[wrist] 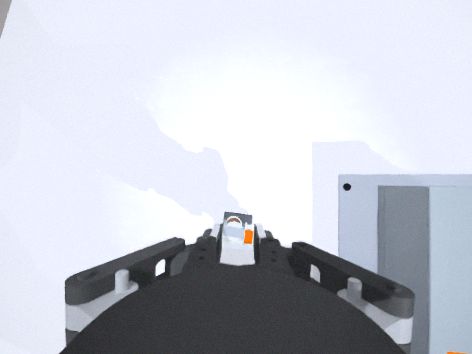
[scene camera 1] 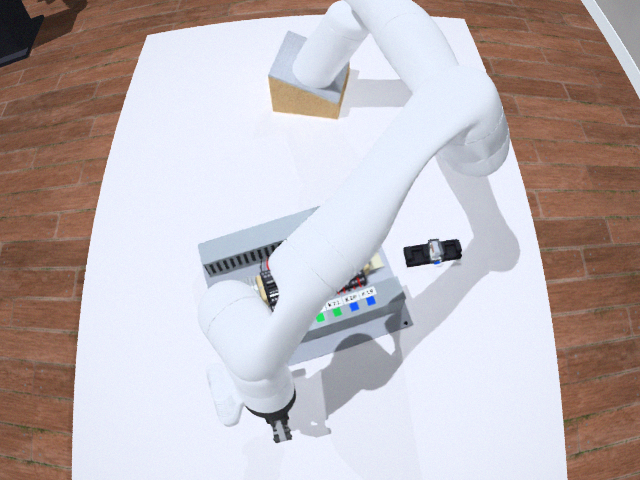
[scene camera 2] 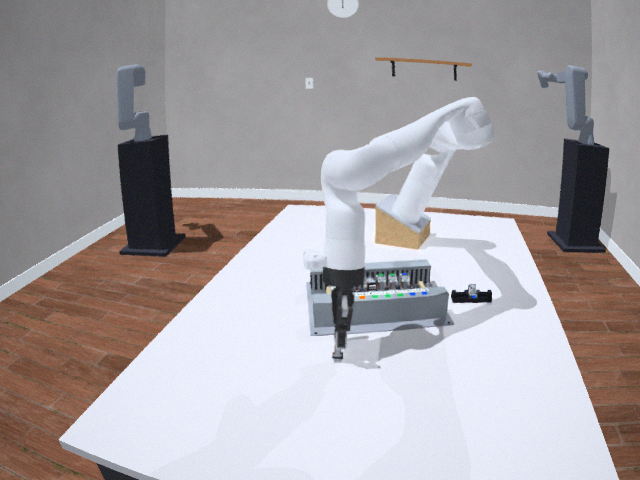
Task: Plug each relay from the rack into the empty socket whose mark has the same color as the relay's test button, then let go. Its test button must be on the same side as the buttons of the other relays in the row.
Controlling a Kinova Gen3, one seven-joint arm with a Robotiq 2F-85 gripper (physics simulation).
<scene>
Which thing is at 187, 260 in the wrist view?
The gripper.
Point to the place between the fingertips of the gripper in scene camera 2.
340, 345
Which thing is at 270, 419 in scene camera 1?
The gripper.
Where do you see a black rack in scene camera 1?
416, 255
</scene>
